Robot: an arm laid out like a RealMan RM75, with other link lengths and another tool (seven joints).
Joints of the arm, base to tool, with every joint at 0 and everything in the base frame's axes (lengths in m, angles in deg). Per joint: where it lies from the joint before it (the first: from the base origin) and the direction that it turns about. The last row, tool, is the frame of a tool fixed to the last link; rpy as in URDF.
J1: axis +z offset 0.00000 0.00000 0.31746
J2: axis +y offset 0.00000 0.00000 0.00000
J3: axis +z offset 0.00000 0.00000 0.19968
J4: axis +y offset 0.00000 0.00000 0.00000
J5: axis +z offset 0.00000 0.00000 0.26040
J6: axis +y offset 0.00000 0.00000 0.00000
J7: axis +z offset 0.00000 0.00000 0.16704
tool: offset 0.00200 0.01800 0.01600 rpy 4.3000 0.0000 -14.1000
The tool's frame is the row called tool.
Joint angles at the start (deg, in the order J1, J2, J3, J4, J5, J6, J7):
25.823, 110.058, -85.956, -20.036, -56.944, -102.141, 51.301
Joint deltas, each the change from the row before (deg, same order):
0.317, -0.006, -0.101, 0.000, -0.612, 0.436, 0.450
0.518, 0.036, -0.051, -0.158, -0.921, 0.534, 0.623
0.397, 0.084, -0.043, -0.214, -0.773, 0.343, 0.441
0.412, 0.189, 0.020, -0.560, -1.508, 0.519, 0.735
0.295, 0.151, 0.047, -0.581, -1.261, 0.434, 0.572
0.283, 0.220, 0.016, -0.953, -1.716, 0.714, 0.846
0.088, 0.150, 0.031, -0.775, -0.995, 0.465, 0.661
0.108, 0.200, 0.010, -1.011, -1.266, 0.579, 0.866
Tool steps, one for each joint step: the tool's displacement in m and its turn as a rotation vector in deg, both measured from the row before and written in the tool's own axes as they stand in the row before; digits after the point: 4 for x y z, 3 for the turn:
0.0015, 0.0000, 0.0014, -0.535, 0.694, 0.366
0.0013, -0.0003, 0.0027, -0.888, 0.811, 0.325
0.0007, 0.0001, 0.0026, -0.817, 0.539, 0.169
0.0014, 0.0010, 0.0037, -1.378, 0.938, 0.275
0.0009, 0.0006, 0.0030, -1.118, 0.772, 0.086
0.0014, 0.0007, 0.0040, -1.437, 1.159, 0.099
0.0004, 0.0000, 0.0026, -0.798, 0.662, 0.065
0.0004, 0.0001, 0.0033, -1.029, 0.852, 0.075

